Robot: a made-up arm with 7 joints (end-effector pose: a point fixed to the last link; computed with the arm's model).
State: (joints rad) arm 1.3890 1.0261 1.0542 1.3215 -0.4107 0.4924 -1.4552
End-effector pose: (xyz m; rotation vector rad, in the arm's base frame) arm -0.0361 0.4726 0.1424 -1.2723 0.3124 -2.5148
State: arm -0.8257 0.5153 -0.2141 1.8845 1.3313 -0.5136 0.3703
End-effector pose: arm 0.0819 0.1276 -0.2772 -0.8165 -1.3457 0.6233
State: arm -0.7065 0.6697 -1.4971 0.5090 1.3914 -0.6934 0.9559
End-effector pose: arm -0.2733 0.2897 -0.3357 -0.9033 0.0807 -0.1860
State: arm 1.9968 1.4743 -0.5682 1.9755 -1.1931 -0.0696 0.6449
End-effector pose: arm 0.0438 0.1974 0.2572 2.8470 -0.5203 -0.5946
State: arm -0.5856 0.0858 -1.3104 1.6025 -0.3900 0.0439 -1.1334
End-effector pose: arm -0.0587 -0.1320 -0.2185 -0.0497 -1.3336 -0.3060
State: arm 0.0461 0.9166 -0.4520 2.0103 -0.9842 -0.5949 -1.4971
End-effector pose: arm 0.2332 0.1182 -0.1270 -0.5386 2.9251 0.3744
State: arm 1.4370 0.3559 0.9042 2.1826 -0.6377 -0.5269 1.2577
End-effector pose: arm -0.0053 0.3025 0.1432 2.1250 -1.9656 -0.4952
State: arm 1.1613 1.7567 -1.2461 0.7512 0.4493 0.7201 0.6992
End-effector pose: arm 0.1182 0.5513 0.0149 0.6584 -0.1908 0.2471
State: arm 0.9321 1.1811 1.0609 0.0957 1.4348 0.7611 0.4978
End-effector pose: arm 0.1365 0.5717 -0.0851 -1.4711 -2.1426 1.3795
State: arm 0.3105 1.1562 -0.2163 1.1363 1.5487 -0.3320 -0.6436
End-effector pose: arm 0.2897 0.3896 -0.0940 0.4626 -1.5994 1.1613
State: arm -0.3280 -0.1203 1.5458 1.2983 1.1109 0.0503 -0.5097
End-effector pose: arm -0.0923 0.3535 -0.2922 0.8167 -0.7765 2.4291
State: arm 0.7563 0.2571 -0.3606 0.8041 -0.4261 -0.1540 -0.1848
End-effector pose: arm 0.4110 0.1518 -0.1617 0.6768 -1.6512 -0.6586
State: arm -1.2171 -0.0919 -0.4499 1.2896 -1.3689 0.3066 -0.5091
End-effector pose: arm -0.1664 -0.0216 -0.3188 0.3165 -0.4936 -1.3452
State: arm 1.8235 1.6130 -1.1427 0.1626 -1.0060 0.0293 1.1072
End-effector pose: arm 0.0156 0.5976 0.0234 0.5690 0.3106 -0.1158
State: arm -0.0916 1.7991 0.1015 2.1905 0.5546 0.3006 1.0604
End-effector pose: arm 0.2279 0.1527 0.0104 -0.0885 -0.4581 -1.7701
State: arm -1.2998 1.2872 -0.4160 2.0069 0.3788 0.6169 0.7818
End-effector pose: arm -0.0550 0.1712 -0.2554 -0.9201 0.7056 -0.8106
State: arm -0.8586 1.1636 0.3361 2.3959 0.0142 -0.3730 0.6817
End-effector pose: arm 0.1614 0.1411 -0.0968 -0.3412 -1.2750 -1.9547
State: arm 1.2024 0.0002 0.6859 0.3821 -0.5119 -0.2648 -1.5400
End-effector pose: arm 0.4580 0.1860 -0.0905 1.1945 -1.1781 1.5798
